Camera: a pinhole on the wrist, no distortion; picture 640 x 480 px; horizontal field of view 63.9 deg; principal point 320.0 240.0 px. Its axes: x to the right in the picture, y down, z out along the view. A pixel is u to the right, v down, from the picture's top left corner.
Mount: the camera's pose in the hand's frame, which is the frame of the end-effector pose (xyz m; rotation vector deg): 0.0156 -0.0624 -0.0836 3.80 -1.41 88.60
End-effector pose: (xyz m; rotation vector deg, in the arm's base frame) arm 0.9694 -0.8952 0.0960 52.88 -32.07 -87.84
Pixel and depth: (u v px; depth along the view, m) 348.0 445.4 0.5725
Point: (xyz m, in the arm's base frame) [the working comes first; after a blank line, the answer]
In the camera's frame: 0.0312 0.2292 0.5725

0.5309 -0.7678 0.3787
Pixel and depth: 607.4 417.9 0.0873
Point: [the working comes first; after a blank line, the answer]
In the camera's frame: 0.0489 0.0303 0.0873

0.9528 -0.8821 0.0886
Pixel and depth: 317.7 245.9 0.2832
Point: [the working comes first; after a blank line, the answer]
In the camera's frame: -0.0013 0.0033 0.2832

0.7617 -0.9299 0.1416
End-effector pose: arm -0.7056 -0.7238 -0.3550 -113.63 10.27 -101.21
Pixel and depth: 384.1 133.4 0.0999
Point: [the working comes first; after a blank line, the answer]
In the camera's frame: 0.0125 -0.0208 0.0999

-0.6955 -0.6859 -0.2964
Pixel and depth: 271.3 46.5 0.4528
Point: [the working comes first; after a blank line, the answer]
In the camera's frame: -0.0430 -0.1708 0.4528

-0.3545 -0.5899 -0.1395
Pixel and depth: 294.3 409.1 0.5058
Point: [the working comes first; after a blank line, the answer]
In the camera's frame: -0.0253 0.1667 0.5058

-0.3428 -0.4586 -0.4552
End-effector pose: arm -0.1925 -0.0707 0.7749 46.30 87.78 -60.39
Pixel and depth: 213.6 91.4 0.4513
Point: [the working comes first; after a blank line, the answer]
In the camera's frame: -0.0936 -0.1307 0.4513

-0.2564 -0.4769 0.6430
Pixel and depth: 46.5 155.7 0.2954
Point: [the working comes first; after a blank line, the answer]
In the camera's frame: -0.1575 -0.0485 0.2954

-0.3449 -0.3492 0.7478
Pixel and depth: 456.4 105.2 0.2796
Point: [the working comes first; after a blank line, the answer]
In the camera's frame: 0.0743 -0.0735 0.2796

-0.1439 -0.2589 0.6702
